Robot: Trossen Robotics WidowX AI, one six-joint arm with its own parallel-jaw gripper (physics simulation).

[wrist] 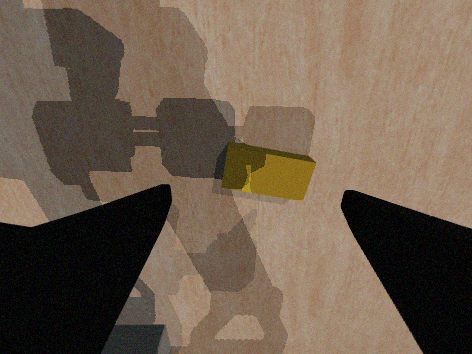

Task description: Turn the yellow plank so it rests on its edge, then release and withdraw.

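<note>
The yellow plank (282, 177) lies on the wooden table top (390, 100), slightly right of the middle of the wrist view. Its wide yellow face is toward the camera, and a narrow, darker side shows along its upper edge. It is slightly slanted, and its left part is in shadow. My gripper (256, 195) is open and empty. Its two black fingers stand wide apart at the lower left and lower right. The plank shows a little above the line between the fingertips, with neither finger touching it. The plank's underside is hidden.
A grey-blue box-shaped thing (137, 340) shows at the bottom left, partly hidden behind the left finger. Large dark shadows of the arm fall across the left and middle of the table, reaching the plank's left end.
</note>
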